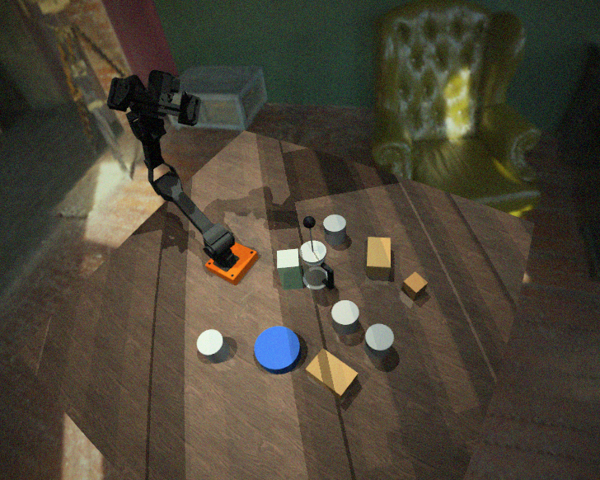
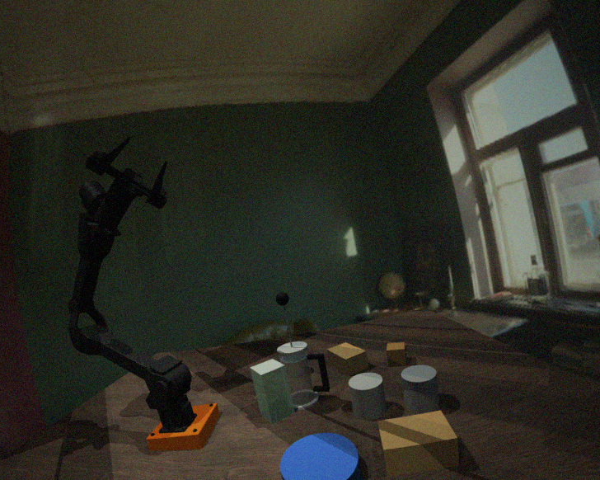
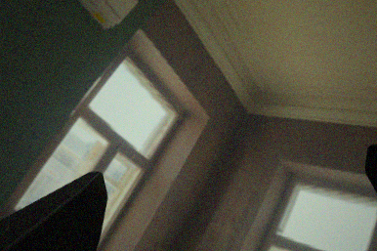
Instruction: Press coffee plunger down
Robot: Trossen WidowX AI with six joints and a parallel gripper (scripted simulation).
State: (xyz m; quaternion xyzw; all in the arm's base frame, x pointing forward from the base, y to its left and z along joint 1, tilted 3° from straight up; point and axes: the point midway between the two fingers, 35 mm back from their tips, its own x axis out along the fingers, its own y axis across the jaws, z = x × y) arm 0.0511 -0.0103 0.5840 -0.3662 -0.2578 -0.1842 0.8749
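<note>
Right now my gripper tip is 230 mm short of the coffee press, 120 mm to the right of it and 510 mm above it. Round my gripper tip: pale green block 160 mm ahead, 80 mm to the left, 580 mm below; then blue disc 270 mm ahead, 130 mm to the right, 620 mm below.
</note>
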